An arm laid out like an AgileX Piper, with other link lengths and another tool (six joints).
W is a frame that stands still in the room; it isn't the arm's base.
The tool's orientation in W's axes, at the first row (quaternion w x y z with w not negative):
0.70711 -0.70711 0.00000 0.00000
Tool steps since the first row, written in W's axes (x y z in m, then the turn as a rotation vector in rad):
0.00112 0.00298 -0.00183 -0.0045 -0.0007 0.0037
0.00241 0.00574 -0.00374 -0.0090 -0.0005 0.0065
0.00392 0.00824 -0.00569 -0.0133 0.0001 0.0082
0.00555 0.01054 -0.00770 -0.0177 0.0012 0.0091
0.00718 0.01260 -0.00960 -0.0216 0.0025 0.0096
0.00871 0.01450 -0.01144 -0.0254 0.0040 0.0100
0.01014 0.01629 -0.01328 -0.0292 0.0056 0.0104
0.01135 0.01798 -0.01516 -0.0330 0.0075 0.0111
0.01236 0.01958 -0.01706 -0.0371 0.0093 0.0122
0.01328 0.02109 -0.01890 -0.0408 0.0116 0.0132
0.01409 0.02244 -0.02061 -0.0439 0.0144 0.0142
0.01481 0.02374 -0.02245 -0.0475 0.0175 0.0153
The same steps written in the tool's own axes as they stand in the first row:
0.00112 0.00183 0.00298 -0.0045 -0.0037 -0.0007
0.00241 0.00374 0.00574 -0.0090 -0.0065 -0.0005
0.00392 0.00569 0.00824 -0.0133 -0.0082 0.0001
0.00555 0.00770 0.01054 -0.0177 -0.0091 0.0012
0.00718 0.00960 0.01260 -0.0216 -0.0096 0.0025
0.00871 0.01144 0.01450 -0.0254 -0.0100 0.0040
0.01014 0.01328 0.01629 -0.0292 -0.0104 0.0056
0.01135 0.01516 0.01798 -0.0330 -0.0111 0.0075
0.01236 0.01706 0.01958 -0.0371 -0.0122 0.0093
0.01328 0.01890 0.02109 -0.0408 -0.0132 0.0116
0.01409 0.02061 0.02244 -0.0439 -0.0142 0.0144
0.01481 0.02245 0.02374 -0.0475 -0.0153 0.0175

